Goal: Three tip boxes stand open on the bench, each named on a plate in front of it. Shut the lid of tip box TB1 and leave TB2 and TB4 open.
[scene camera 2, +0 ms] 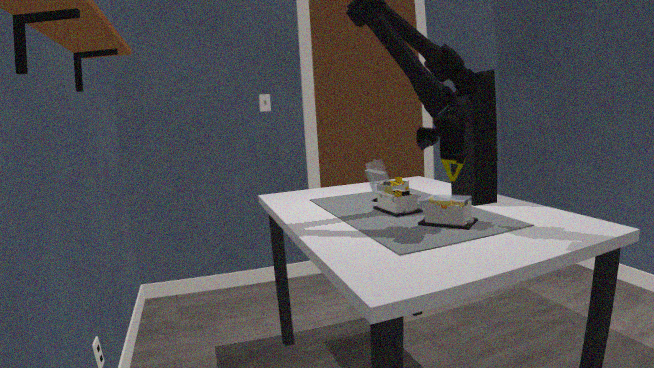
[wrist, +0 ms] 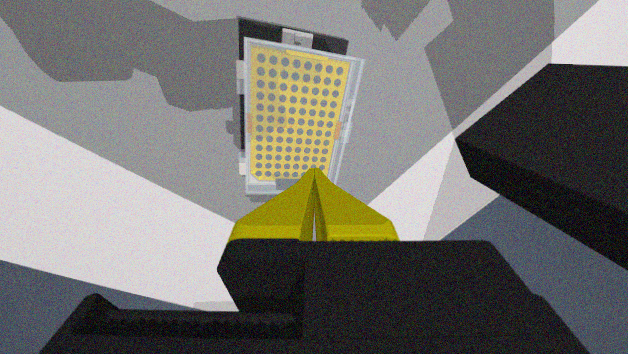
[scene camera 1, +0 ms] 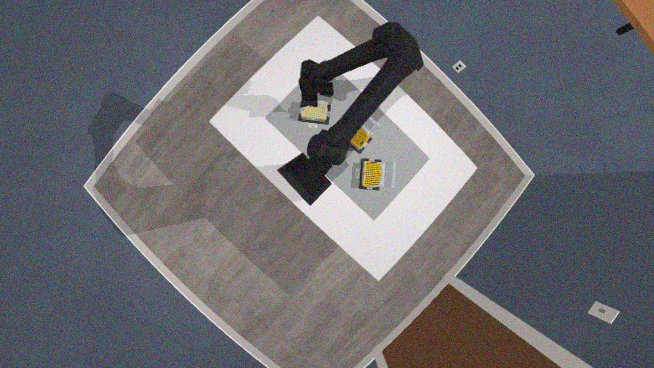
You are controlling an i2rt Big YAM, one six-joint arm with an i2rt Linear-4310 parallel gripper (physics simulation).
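Places are measured from the arm's base along level axes (x right, y ahead, z up), in millimetres.
Where they show: gripper, fingertip midpoint: (scene camera 2: 452, 181) (wrist: 314, 176) (scene camera 1: 311, 106); arm's base at its link origin: (scene camera 2: 470, 86) (scene camera 1: 306, 178).
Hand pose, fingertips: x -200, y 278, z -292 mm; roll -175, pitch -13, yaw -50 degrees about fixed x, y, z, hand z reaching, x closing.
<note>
Things, the pixels of their top centre, and the offset from my fingertips. Level surfaces: height alone.
- upper-left box at its top centre: (wrist: 313, 134) (scene camera 2: 449, 196) (scene camera 1: 314, 111) dx +15, dy -1, dz -49 mm
- middle box at its top centre: (scene camera 2: 399, 191) (scene camera 1: 354, 136) dx +246, dy +27, dz -61 mm
- lower-right box at its top centre: (scene camera 2: 392, 179) (scene camera 1: 373, 173) dx +428, dy -65, dz -52 mm
- grey mat at its surface level: dz -127 mm
- white table at its surface level: dz -130 mm
Three tip boxes with yellow racks stand on a grey mat; their name plates are too small to read. The upper-left box (scene camera 1: 314, 111) (scene camera 2: 446, 212) (wrist: 297, 115) has its clear lid lying down over its rack. The middle box (scene camera 1: 360, 138) (scene camera 2: 397, 203) is partly hidden by the arm in scene camera 1. The lower-right box (scene camera 1: 372, 174) has its clear lid (scene camera 1: 392, 174) swung open. In scene camera 2, clear lids stand up at the two farther boxes. My gripper (scene camera 2: 453, 178) (wrist: 314, 176) is shut and empty, its yellow tips just above one edge of the lowered lid.
The grey mat (scene camera 1: 400, 160) (scene camera 2: 400, 245) lies on a white table (scene camera 1: 380, 250) (scene camera 2: 500, 270). The arm's upper links pass above the middle box. The black arm base (scene camera 1: 305, 179) (scene camera 2: 482, 140) stands at the table's side. A wooden shelf (scene camera 2: 95, 30) is on the wall.
</note>
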